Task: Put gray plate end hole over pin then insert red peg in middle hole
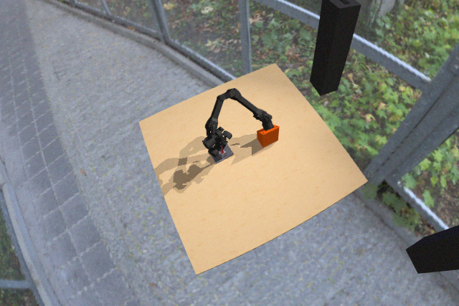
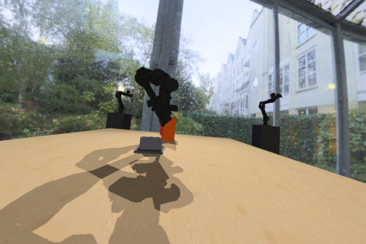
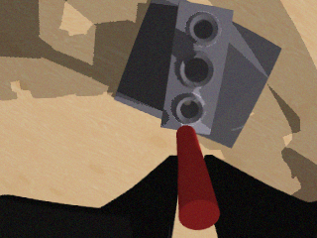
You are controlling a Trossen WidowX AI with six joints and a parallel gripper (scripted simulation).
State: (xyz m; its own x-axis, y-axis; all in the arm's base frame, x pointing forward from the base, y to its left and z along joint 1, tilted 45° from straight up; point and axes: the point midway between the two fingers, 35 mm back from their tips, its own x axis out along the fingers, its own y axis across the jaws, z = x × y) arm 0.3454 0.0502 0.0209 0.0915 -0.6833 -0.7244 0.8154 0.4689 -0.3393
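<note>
The gray plate is 70 mm below my gripper tip, 40 mm to the right of it and 20 mm ahead of it. The rest, counted from my gripper tip: dark flat base 100 mm below, 30 mm to the right, 10 mm ahead; then red peg right at my gripper tip.
</note>
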